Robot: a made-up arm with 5 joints.
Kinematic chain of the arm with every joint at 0, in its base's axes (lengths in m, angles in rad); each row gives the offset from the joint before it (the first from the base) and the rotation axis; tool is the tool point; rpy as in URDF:
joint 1: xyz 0 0 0.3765 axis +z
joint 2: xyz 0 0 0 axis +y
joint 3: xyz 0.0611 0 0.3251 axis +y
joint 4: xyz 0.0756 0 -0.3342 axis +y
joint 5: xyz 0.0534 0 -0.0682 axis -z
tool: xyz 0 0 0 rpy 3.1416 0 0
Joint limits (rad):
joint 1: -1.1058..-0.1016
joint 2: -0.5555..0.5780
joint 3: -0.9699..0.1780
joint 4: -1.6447..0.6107
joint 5: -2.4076..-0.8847
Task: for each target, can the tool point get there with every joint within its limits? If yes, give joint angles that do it. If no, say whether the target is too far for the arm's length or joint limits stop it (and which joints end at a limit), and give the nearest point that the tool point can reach.
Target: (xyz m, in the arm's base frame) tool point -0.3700 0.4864 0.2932
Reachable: no: joint limits stop it (at a limit: joint 2, joint 3, joint 4) | nearest point -0.0009 0.0011 0.2543 | short by 0.611 m
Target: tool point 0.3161 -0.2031 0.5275
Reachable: yes | joints -0.5712 -0.0939 -0.5764 -0.6722 -2.0781
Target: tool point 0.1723 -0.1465 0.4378
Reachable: yes | joints -0.7047 -0.3033 -0.0327 -0.8439 -1.6106
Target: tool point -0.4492 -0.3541 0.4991
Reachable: no: joint limits stop it (at a limit: joint 1, joint 2, joint 4) | nearest point 0.0551 -0.1098 0.4929 | short by 0.560 m
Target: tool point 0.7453 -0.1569 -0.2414
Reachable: no: too far | nearest point 0.4457 -0.0938 0.2509 | short by 0.580 m
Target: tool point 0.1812 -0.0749 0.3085
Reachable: yes | joints -0.3920 -0.0782 -0.0464 0.2562 -1.1923
